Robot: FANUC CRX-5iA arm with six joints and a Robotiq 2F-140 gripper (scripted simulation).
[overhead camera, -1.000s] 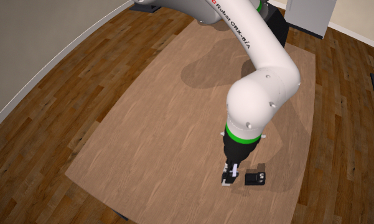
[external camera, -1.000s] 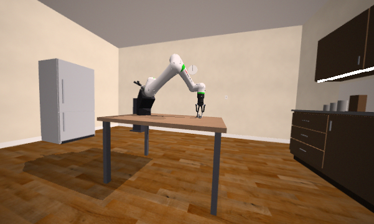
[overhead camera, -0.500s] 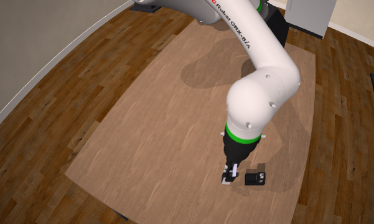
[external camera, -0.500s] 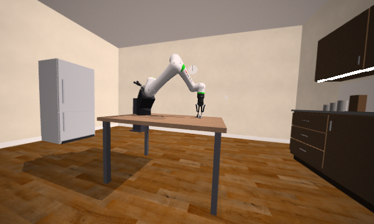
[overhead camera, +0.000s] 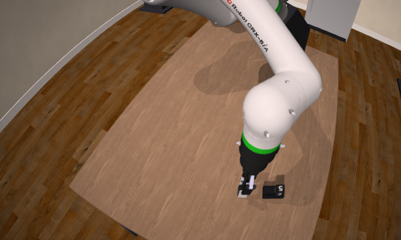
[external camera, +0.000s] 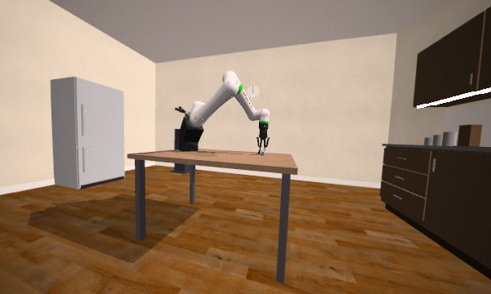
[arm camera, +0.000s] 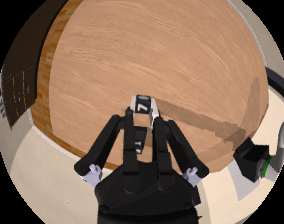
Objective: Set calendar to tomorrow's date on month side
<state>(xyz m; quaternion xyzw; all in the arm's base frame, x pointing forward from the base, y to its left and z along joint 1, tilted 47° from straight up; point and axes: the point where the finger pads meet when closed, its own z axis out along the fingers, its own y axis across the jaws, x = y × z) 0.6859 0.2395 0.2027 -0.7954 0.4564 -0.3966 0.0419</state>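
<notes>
Right now my hand is 10 cm to the right of the black tray, 4 cm past it and 3 cm above it.
</notes>
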